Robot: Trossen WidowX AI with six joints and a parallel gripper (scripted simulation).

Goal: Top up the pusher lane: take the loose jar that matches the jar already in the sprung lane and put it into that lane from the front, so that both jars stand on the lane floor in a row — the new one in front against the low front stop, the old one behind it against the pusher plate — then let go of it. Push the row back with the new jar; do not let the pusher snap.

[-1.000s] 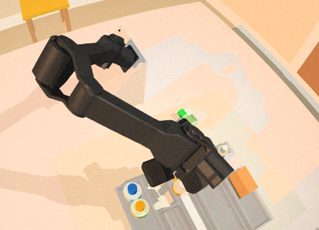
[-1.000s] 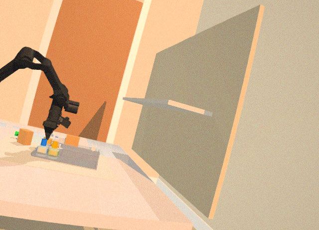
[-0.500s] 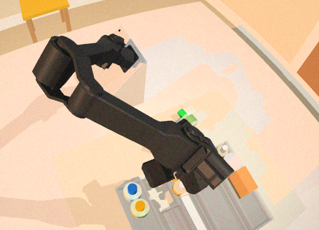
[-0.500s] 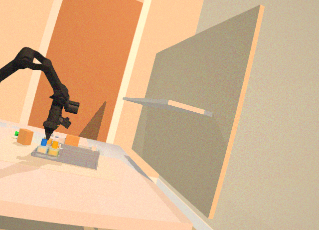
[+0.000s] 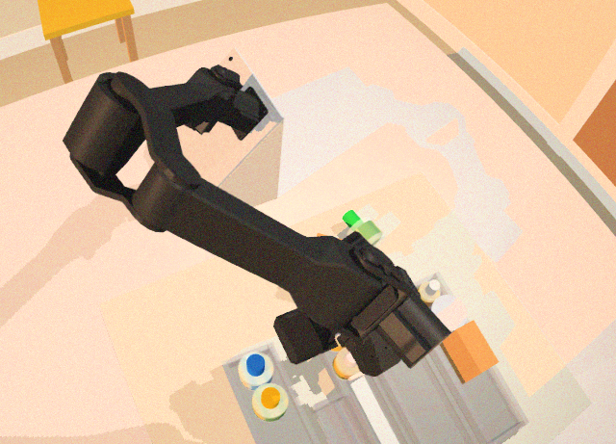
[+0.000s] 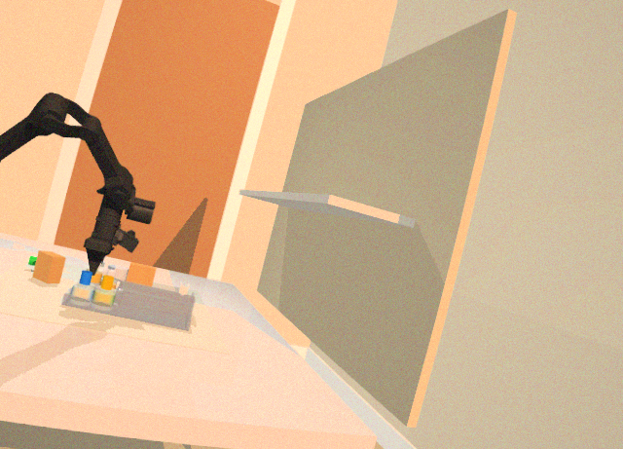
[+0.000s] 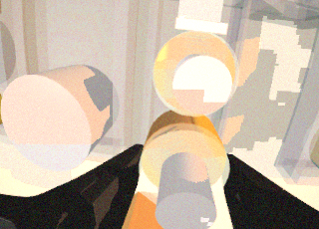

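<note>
Now: the grey lane tray 140 mm ahead of my gripper tip, 30 mm to the right of it and 30 mm below it. Round my gripper tip: wall shelf 500 mm ahead, 20 mm to the left, 320 mm above; then white pusher bar 150 mm ahead, 40 mm to the right.
</note>
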